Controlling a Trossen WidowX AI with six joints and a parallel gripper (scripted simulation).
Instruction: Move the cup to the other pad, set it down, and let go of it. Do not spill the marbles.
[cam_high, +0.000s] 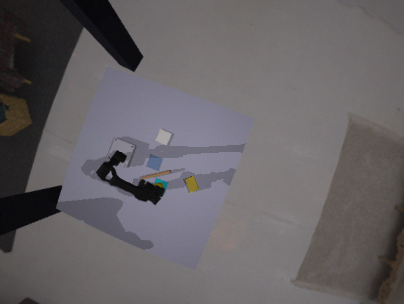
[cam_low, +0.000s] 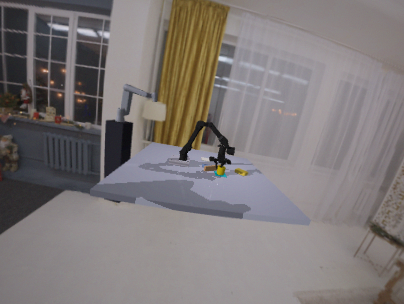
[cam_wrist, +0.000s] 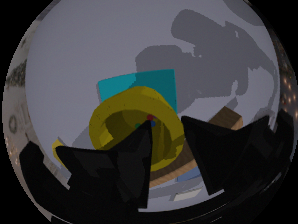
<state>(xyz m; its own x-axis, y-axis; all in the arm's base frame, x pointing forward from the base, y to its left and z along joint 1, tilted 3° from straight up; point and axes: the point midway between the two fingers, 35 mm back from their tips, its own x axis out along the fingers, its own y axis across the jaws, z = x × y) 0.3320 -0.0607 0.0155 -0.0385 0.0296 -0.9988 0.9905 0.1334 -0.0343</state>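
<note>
My gripper tip is 20 mm short of the yellow cup and 10 mm above it. The rest, counted from my gripper tip: thin wooden bar (30 mm behind, 70 mm to the left, 30 mm below); white square (130 mm behind, 350 mm to the left, 40 mm below); cyan pad (30 mm ahead, 50 mm below).
</note>
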